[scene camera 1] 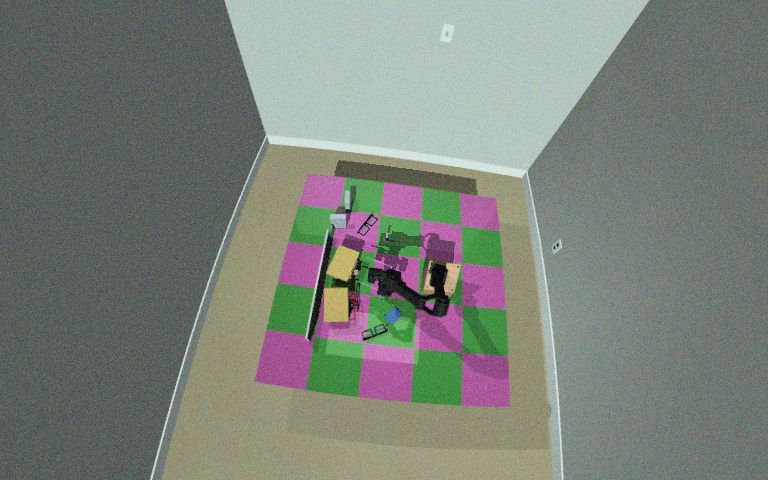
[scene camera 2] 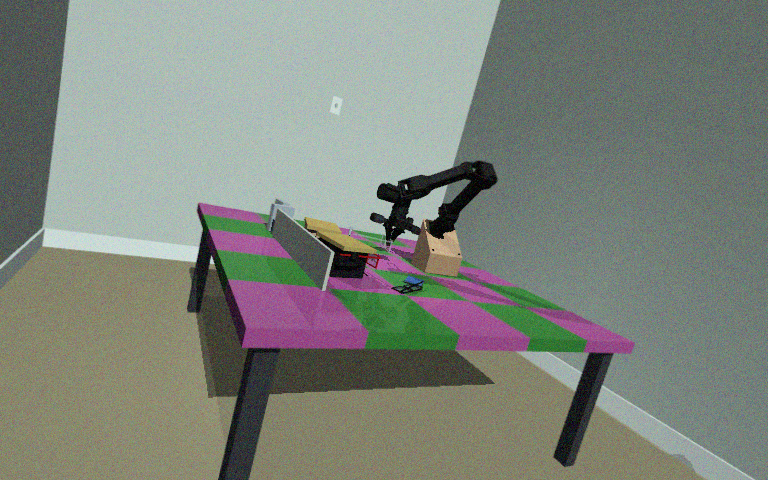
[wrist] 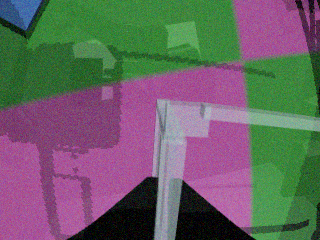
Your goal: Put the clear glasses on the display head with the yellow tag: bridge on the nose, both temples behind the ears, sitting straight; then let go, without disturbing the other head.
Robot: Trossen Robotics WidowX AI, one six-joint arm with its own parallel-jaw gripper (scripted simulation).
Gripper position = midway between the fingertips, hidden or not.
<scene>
In view: my gripper (scene camera 2: pixel 388 245).
My gripper shows as well in the wrist view (wrist: pixel 163 188).
</scene>
